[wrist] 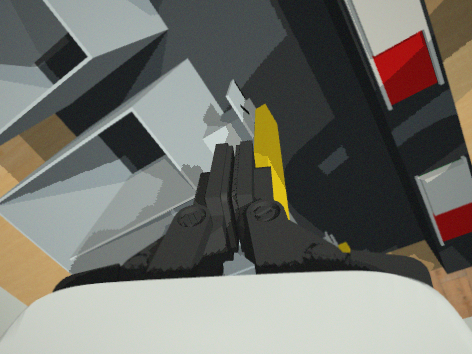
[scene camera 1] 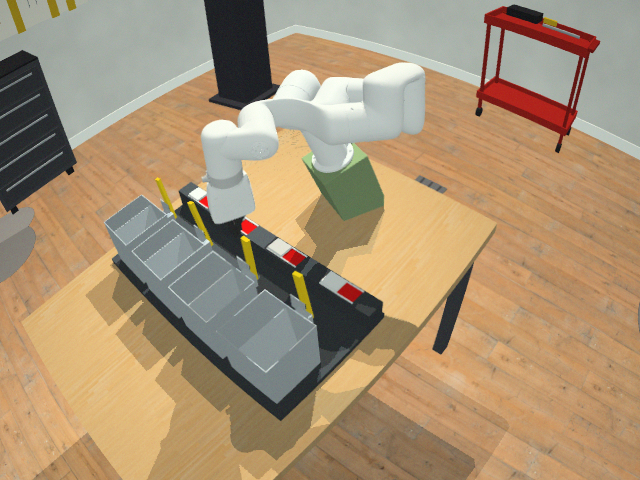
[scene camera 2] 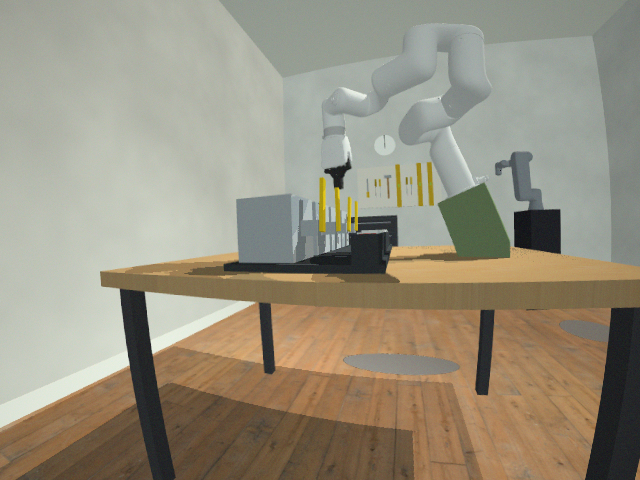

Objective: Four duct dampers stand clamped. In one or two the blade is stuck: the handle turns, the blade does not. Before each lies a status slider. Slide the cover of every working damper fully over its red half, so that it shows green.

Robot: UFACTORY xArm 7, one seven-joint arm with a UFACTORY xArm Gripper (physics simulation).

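Pixels of known places: gripper, between the fingertips: (wrist: pixel 239 169) (scene camera 1: pixel 236 232) (scene camera 2: pixel 338 189); arm's base, origin of its link: (scene camera 1: pixel 333 156) (scene camera 2: pixel 463 195).
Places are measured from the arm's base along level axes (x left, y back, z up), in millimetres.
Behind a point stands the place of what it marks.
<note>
Four grey box dampers (scene camera 1: pixel 297 369) @(x 280, y -564, z -108 mm) (scene camera 2: pixel 263 229) @(x 279, y -567, z -92 mm) stand in a row, each with an upright yellow handle. My gripper (scene camera 2: pixel 338 184) @(x 4, y -411, z 39 mm) (wrist: pixel 239 169) @(x 4, y -411, z 39 mm) is shut and empty; in scene camera 1 the arm's hand mostly hides it. In the wrist view its tips are just left of the third handle (scene camera 1: pixel 249 257) @(x 41, y -419, z -16 mm) (scene camera 2: pixel 338 209) @(x 45, y -410, z -33 mm) (wrist: pixel 267 132) @(x 25, y -408, z -41 mm); contact is unclear. The fourth handle (scene camera 1: pixel 302 293) @(x 211, y -437, z -15 mm) (scene camera 2: pixel 322 204) @(x 219, y -430, z -34 mm) (wrist: pixel 344 247) @(x 207, y -431, z -96 mm) is nearer the table's edge. The third slider's red half (scene camera 1: pixel 294 256) @(x 71, y -294, z -111 mm) (wrist: pixel 407 70) @(x 74, y -297, z -111 mm) and the fourth's (scene camera 1: pixel 349 292) @(x 255, y -318, z -111 mm) (wrist: pixel 456 223) @(x 260, y -319, z -111 mm) are uncovered. Red also shows on the first and second sliders; the second's cover is hidden.
The dampers and the raised black slider block (scene camera 1: pixel 330 310) @(x 220, y -351, z -174 mm) (scene camera 2: pixel 368 252) @(x 338, y -319, z -148 mm) share a black base on the wooden table (scene camera 1: pixel 439 227) @(x 324, y 91, z -192 mm) (scene camera 2: pixel 465 291) @(x 445, y -164, z -205 mm). The first handle (scene camera 1: pixel 165 197) @(x -342, y -377, z -24 mm) and second handle (scene camera 1: pixel 200 222) @(x -162, y -394, z -24 mm) stand farther along the row. The arm rises from a green pedestal (scene camera 1: pixel 348 191) @(x 69, y -30, z -81 mm) (scene camera 2: pixel 475 224) @(x 85, y 0, z -96 mm).
</note>
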